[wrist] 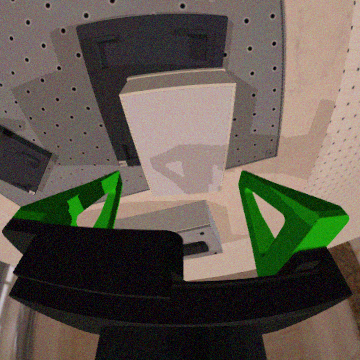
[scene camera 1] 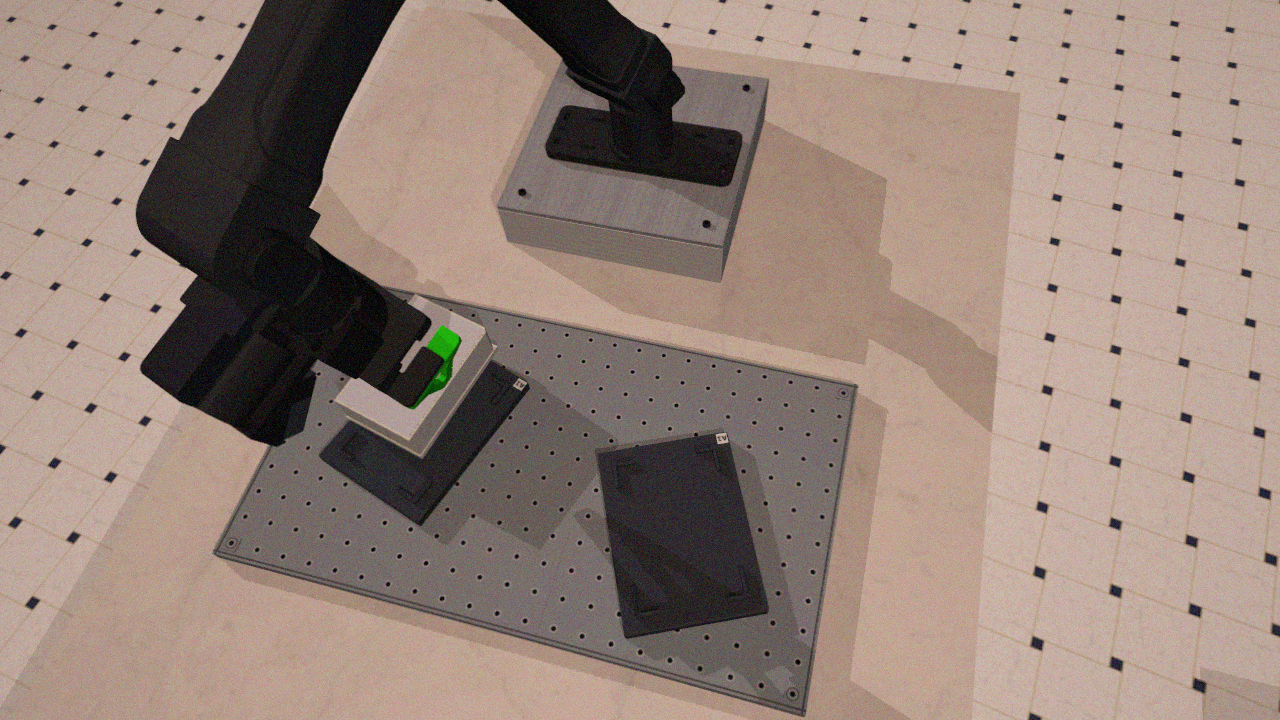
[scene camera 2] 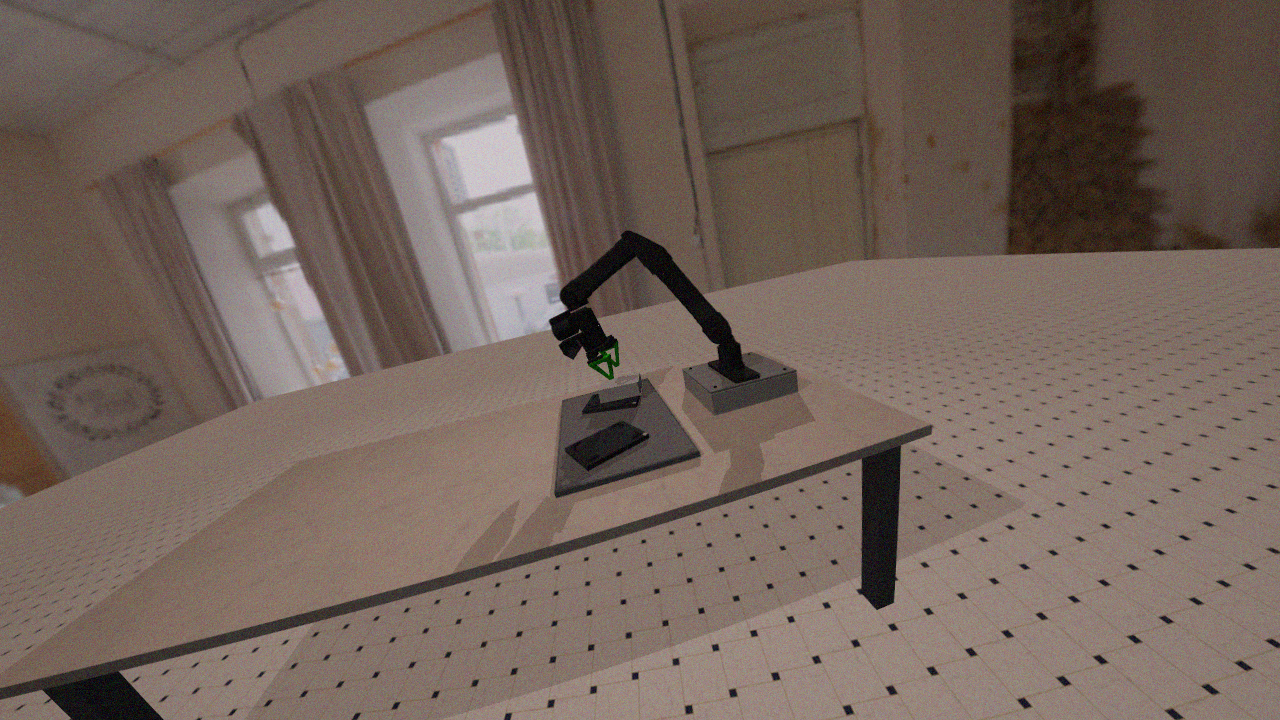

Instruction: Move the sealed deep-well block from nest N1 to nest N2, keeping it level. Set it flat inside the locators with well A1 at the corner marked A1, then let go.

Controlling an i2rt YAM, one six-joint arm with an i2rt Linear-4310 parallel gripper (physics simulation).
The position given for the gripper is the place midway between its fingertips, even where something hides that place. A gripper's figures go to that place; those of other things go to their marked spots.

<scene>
The gripper (scene camera 1: 402, 353) is 78 cm from the lens. A block (scene camera 1: 415, 430): 78 cm from the lens. A perforated plate (scene camera 1: 521, 540): 77 cm from the lens.
</scene>
